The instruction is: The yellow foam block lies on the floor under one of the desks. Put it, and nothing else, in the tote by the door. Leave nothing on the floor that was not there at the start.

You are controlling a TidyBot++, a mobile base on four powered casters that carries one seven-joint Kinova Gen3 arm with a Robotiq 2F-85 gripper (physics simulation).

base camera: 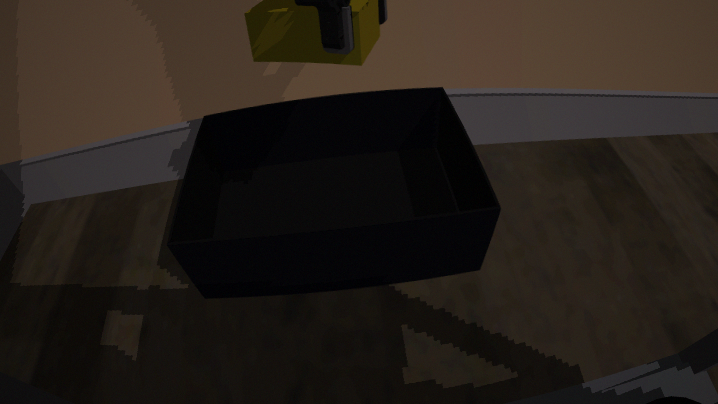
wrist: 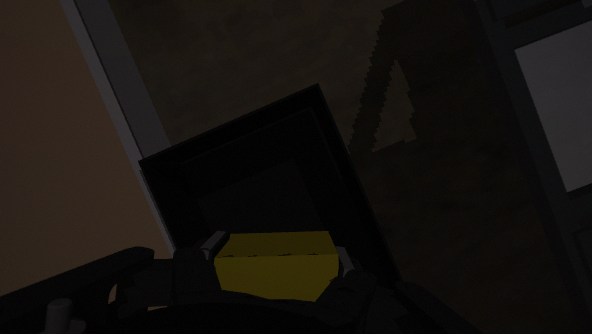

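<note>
Visible in the scene: a black tote (base camera: pixel 347 191), also at (wrist: pixel 284 167); a yellow foam block (wrist: pixel 284 265); and my gripper (base camera: pixel 357 35), also at (wrist: pixel 278 255).
</note>
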